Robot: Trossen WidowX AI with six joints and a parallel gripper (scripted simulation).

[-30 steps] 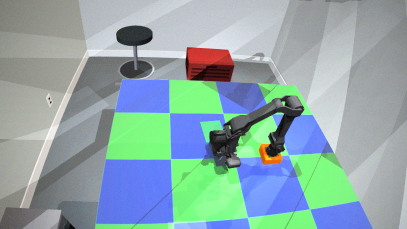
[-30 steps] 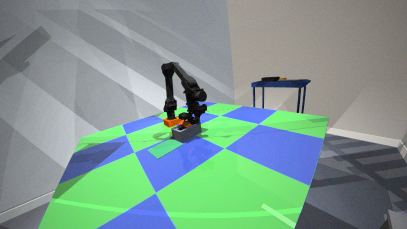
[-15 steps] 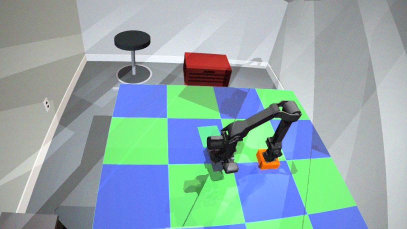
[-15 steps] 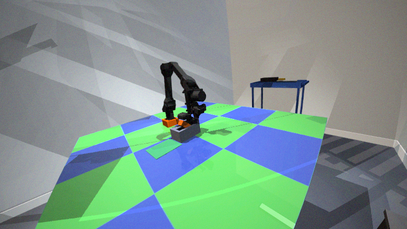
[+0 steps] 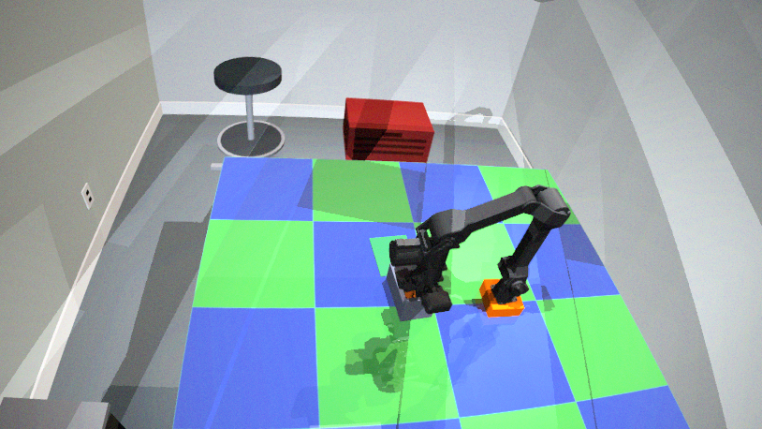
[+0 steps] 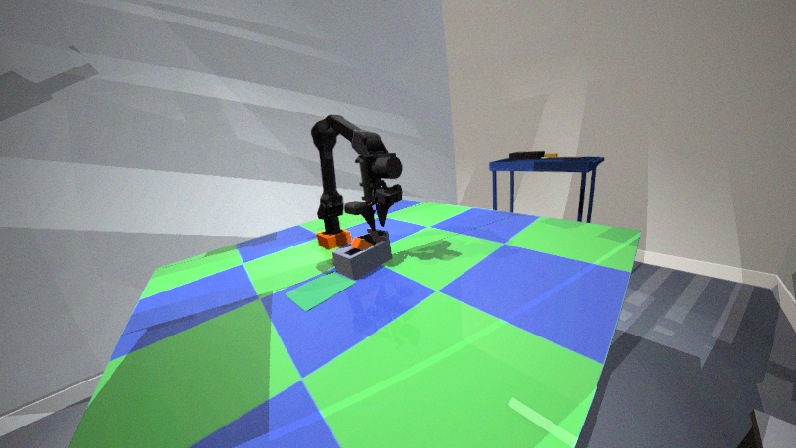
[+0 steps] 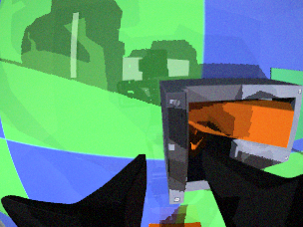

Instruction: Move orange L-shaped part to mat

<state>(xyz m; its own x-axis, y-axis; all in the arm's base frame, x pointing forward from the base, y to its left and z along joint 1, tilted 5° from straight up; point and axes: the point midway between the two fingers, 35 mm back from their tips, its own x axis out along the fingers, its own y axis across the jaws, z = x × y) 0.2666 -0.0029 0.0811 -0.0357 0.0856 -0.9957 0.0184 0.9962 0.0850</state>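
Now: gripper tip 1 cm past the orange L-shaped part, 5 cm to the left of it and 5 cm above it. Round my gripper tip: green mat (1 cm behind, 23 cm to the right, 11 cm below).
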